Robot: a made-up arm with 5 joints. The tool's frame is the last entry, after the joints. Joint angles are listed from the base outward. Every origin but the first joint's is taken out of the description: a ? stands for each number. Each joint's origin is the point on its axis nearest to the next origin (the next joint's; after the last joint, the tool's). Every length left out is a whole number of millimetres.
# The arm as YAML. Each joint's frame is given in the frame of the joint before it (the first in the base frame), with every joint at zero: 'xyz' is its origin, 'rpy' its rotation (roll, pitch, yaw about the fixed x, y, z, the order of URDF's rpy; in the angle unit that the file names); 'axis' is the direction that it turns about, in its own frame. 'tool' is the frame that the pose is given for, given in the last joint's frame.
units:
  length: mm
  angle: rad
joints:
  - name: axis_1
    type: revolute
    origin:
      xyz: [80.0, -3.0, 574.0]
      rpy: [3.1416, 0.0, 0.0]
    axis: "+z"
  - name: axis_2
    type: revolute
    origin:
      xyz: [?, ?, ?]
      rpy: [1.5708, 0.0, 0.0]
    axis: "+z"
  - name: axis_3
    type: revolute
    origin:
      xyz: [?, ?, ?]
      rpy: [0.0, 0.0, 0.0]
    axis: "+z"
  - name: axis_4
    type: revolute
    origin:
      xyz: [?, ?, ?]
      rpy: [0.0, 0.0, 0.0]
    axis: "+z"
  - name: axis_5
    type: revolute
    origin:
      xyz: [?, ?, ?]
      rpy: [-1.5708, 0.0, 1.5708]
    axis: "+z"
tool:
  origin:
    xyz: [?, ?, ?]
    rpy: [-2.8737, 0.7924, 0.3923]
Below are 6 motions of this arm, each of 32 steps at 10 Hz.
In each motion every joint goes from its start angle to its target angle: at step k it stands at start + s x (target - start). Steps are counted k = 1, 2, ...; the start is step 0. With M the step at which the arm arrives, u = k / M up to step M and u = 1 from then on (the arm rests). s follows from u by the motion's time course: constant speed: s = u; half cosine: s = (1 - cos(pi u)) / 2; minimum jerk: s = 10 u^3 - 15 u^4 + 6 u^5.
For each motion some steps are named. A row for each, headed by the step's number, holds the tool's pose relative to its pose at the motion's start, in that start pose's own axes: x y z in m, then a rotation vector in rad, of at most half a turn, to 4 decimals.
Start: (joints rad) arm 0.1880 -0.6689 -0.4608 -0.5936 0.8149
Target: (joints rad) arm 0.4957 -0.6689 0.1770 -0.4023 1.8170
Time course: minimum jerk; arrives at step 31
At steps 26, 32:
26: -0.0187 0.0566 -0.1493 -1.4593 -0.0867 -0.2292
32: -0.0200 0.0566 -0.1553 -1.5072 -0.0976 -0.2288

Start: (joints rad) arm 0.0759 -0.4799 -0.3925 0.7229 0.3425
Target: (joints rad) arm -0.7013 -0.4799 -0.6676 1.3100 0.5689
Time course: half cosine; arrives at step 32
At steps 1, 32:
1: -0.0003 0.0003 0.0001 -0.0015 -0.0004 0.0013
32: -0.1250 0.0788 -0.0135 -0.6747 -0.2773 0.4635

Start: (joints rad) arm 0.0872 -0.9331 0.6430 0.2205 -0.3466
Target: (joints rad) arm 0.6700 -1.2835 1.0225 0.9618 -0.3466
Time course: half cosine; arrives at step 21
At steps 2, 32:
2: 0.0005 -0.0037 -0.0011 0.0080 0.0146 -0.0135
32: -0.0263 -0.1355 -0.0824 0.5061 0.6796 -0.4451

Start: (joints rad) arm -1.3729 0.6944 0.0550 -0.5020 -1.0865
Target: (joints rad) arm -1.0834 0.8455 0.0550 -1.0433 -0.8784
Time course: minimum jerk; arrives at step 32
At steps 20, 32:
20: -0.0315 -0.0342 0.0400 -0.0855 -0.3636 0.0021
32: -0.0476 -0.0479 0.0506 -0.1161 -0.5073 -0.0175

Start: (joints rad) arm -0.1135 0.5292 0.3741 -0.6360 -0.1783
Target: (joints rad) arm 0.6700 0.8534 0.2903 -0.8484 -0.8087
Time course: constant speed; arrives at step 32
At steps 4, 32:
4: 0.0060 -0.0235 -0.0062 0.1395 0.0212 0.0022
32: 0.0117 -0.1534 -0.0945 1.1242 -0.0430 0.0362

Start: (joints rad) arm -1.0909 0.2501 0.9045 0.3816 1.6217
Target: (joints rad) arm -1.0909 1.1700 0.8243 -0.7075 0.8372
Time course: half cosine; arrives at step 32
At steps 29, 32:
29: 0.0007 0.1136 0.0132 0.7191 0.1092 0.3418
32: -0.0003 0.1161 0.0128 0.7351 0.1094 0.3494

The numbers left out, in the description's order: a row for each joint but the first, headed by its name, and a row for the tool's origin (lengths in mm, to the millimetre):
axis_2: 37.0 -9.0 0.0
axis_3: 5.0 -38.0 0.0
axis_4: 177.0 -12.0 0.0
axis_5: 82.0 27.0 0.0
tool: 3.0 27.0 0.0

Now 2 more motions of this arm.
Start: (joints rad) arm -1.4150 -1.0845 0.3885 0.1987 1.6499
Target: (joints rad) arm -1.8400 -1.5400 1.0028 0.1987 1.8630
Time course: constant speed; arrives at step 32
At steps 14, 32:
14: -0.0384 0.0051 0.0260 0.0085 -0.1785 0.0253
32: -0.0955 0.0057 0.0520 0.0305 -0.4182 0.0276

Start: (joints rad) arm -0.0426 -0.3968 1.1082 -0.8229 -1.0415
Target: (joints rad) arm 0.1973 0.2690 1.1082 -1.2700 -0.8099
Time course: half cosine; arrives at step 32
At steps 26, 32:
26: -0.0435 -0.0948 -0.0573 0.0534 -0.0395 -0.3599
32: -0.0493 -0.1005 -0.0642 0.0597 -0.0398 -0.3917

